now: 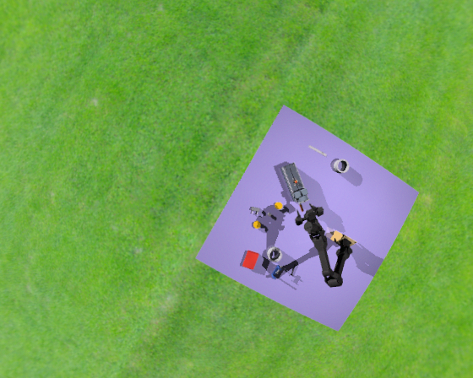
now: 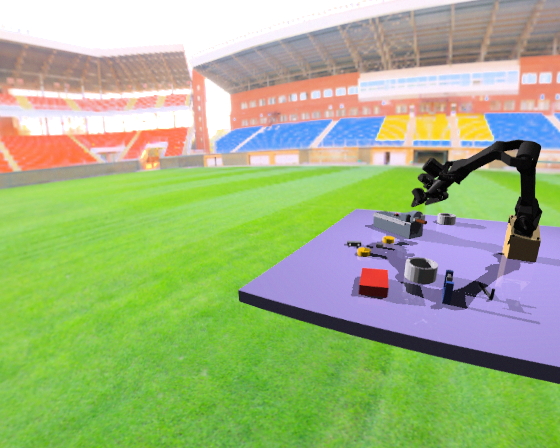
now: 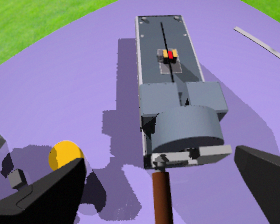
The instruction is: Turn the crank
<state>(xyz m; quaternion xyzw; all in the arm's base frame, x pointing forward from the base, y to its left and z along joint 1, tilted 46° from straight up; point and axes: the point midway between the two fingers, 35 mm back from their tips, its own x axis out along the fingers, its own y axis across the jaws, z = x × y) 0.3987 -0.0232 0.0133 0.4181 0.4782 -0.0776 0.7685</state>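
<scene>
My gripper tip is 20 mm past the brown crank handle, 10 mm to the right of it and 70 mm above it. From my gripper tip the other things lie so: red pointer (120 mm ahead, 110 mm to the right, 80 mm below); then white bar (100 mm ahead, 410 mm to the right, 160 mm below); then small grey bracket (220 mm ahead, 210 mm to the left, 150 mm below).
</scene>
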